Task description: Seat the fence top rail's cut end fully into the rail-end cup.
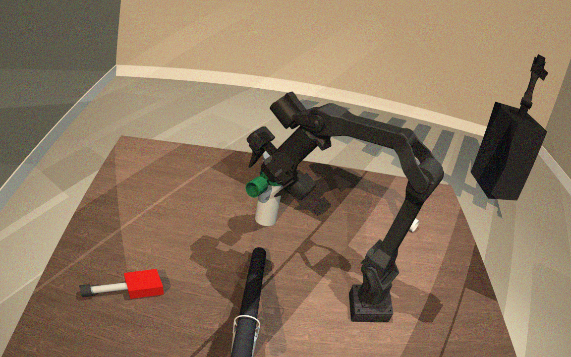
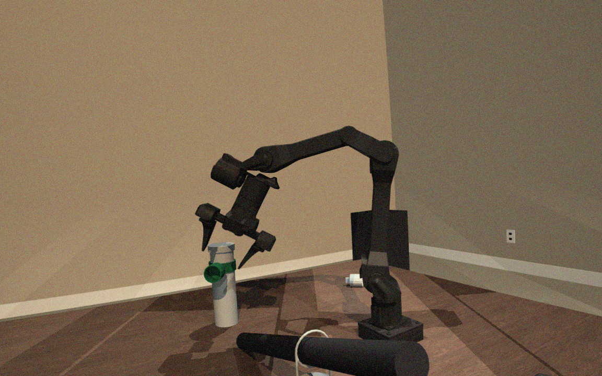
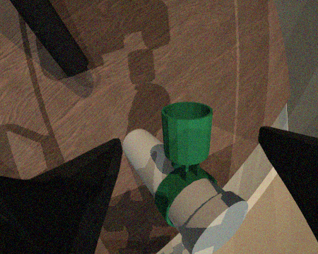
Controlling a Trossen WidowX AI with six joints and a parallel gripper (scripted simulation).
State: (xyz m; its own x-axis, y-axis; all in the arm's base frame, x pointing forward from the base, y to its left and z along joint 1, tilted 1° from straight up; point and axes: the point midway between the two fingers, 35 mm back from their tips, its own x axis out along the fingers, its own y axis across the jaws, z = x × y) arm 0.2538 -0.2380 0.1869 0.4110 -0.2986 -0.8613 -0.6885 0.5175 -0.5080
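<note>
Right now my gripper tip is 3 cm to the left of the rail-end cup and 3 cm above it. The rest, counted from my gripper tip: white fitting: 48 cm behind, 16 cm below, 8 cm to the right.
</note>
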